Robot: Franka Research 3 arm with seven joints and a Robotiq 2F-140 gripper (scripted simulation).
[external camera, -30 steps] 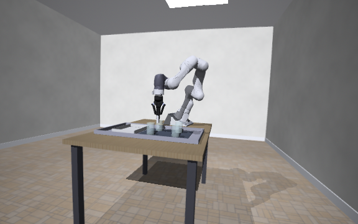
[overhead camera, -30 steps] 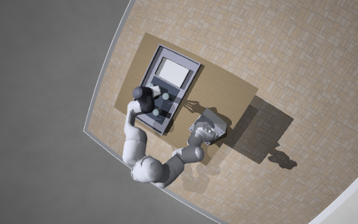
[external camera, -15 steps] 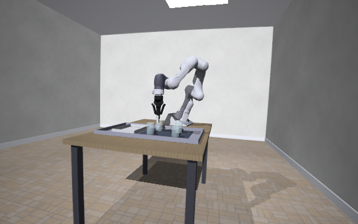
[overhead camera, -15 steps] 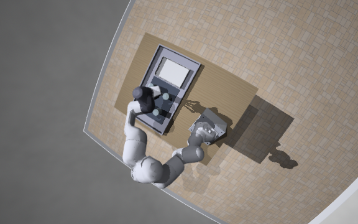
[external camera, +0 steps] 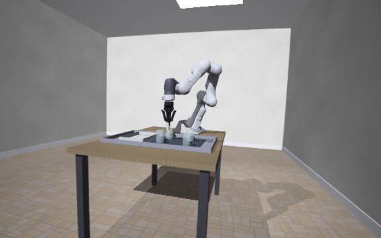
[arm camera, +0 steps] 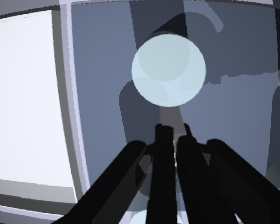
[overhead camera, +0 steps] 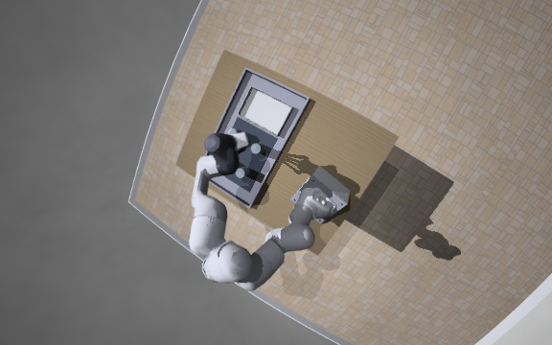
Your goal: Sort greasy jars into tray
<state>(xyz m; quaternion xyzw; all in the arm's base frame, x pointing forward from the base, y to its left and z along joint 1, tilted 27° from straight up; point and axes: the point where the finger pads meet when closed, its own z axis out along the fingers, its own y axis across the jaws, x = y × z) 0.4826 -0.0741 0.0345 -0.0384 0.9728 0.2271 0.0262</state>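
The dark drying mat is 3 cm ahead of my hand, 10 cm to the left of it and 11 cm below it. From my hand the other things lie so: white tray: 6 cm ahead, 22 cm to the right, 10 cm below.
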